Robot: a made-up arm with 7 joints. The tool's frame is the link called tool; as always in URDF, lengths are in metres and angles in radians.
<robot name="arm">
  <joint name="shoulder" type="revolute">
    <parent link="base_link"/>
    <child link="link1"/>
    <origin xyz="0 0 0.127"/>
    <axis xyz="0 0 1"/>
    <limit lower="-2.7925" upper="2.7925" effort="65" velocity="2.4"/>
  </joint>
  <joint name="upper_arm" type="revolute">
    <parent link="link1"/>
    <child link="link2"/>
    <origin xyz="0 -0.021 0.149" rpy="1.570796 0 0"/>
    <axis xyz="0 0 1"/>
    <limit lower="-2.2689" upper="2.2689" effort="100" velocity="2.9"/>
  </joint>
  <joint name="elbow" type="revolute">
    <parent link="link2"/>
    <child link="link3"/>
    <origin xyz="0 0.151 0.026" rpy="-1.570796 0 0"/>
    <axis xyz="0 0 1"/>
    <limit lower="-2.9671" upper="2.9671" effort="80" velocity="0.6"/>
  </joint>
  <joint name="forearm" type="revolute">
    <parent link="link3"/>
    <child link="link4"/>
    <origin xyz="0.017 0.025 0.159" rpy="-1.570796 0 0"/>
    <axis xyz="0 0 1"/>
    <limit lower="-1.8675" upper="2.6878" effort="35" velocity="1.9"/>
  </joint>
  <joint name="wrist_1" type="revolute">
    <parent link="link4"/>
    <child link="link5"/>
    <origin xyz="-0.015 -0.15 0.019" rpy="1.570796 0 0"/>
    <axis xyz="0 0 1"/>
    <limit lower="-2.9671" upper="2.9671" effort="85" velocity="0.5"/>
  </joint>
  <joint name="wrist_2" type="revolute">
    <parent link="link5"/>
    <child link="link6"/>
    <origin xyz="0 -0.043 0.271" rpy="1.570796 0 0"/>
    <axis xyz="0 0 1"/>
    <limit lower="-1.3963" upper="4.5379" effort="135" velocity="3"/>
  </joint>
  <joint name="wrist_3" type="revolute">
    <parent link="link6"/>
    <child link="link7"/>
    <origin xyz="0.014 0.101 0.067" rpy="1.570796 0 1.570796"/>
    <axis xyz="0 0 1"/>
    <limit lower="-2.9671" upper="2.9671" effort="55" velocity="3.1"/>
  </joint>
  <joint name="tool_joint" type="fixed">
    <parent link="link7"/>
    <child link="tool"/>
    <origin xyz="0 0 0"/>
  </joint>
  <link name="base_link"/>
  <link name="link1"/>
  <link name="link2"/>
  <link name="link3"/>
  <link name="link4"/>
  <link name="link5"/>
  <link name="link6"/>
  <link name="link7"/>
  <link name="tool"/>
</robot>
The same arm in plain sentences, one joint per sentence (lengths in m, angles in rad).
The arm has seven revolute joints in a row. What follows holds with every joint at zero, and every direction is one of the base frame's.
Joint 1 lies 0.1270 m along +z from the base frame's origin and turns about +z, from -2.7925 to 2.7925 rad.
Joint 2 lies 0.0210 m along -y and 0.1490 m along +z from joint 1 and turns about -y, from -2.2689 to 2.2689 rad.
Joint 3 lies 0.0260 m along -y and 0.1510 m along +z from joint 2 and turns about +z, from -2.9671 to 2.9671 rad.
Joint 4 lies 0.0170 m along +x and 0.0250 m along +y and 0.1590 m along +z from joint 3 and turns about +y, from -1.8675 to 2.6878 rad.
Joint 5 lies 0.0150 m along -x and 0.0190 m along +y and 0.1500 m along +z from joint 4 and turns about +z, from -2.9671 to 2.9671 rad.
Joint 6 lies 0.0430 m along -y and 0.2710 m along +z from joint 5 and turns about -y, from -1.3963 to 4.5379 rad.
Joint 7 lies 0.0140 m along +x and 0.0670 m along -y and 0.1010 m along +z from joint 6 and turns about +x, from -2.9671 to 2.9671 rad.
The tool frame, which is the frame that the pose is given for, lies at the same point as joint 7; its axes are the base frame's turned by roll 3.1416, pitch -1.5708 and yaw 0.0000 rad (as in URDF: about the fixed x, then y, then z).

